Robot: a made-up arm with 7 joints.
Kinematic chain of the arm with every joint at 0, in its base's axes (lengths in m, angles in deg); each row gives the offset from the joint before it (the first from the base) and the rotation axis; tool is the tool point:
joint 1: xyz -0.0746 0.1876 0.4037 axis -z
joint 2: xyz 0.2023 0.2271 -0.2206 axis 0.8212 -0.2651 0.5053
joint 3: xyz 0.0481 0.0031 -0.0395 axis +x
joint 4: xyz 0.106 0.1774 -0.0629 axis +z
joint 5: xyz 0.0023 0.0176 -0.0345 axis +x
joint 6: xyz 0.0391 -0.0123 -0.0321 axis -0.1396 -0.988 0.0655
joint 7: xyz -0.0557 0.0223 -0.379 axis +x
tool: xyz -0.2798 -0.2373 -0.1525
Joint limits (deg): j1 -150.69..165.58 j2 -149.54..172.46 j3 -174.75..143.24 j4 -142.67..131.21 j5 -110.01..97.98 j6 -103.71..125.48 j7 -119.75..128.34
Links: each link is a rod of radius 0.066 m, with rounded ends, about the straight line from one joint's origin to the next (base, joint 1, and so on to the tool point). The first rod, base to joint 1, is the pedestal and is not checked.
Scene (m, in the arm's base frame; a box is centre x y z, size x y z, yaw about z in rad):
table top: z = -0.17
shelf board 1: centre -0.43 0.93 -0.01 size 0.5 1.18 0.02 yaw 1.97
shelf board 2: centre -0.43 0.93 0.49 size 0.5 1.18 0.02 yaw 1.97
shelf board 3: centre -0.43 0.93 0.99 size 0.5 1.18 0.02 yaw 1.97
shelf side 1: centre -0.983 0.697 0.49 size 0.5 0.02 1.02 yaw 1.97
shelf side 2: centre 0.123 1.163 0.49 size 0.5 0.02 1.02 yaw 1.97
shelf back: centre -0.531 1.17 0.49 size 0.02 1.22 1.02 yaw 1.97
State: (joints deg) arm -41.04 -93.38 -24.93 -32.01 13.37 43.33 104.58
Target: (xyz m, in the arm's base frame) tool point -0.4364 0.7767 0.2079
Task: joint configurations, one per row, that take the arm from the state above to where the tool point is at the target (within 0.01 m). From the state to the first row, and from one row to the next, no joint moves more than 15 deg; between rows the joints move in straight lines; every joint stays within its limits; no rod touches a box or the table.
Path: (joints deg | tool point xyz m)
1: -54.82 -86.23 -24.69 -41.31 4.42 53.32 100.47 | 0.4858 -0.2317 0.2074
2: -68.61 -79.09 -24.45 -50.61 -4.54 63.32 96.35 | 0.5322 -0.0262 0.3266
3: -82.39 -71.94 -24.21 -59.92 -13.49 73.31 92.24 | 0.4799 0.1508 0.4233
4: -96.17 -64.80 -23.98 -69.22 -22.45 83.30 88.12 | 0.3690 0.2699 0.4937
5: -109.80 -55.92 -20.81 -71.01 -10.08 92.16 98.18 | 0.3480 0.5680 0.3628
6: -123.43 -47.05 -17.65 -72.80 2.30 101.01 108.23 | 0.1370 0.7942 0.2646
7: -137.06 -38.17 -14.48 -74.59 14.67 109.87 118.29 | -0.1631 0.8640 0.2147
8: -150.69 -29.30 -11.32 -76.38 27.04 118.72 128.34 | -0.4364 0.7767 0.2079

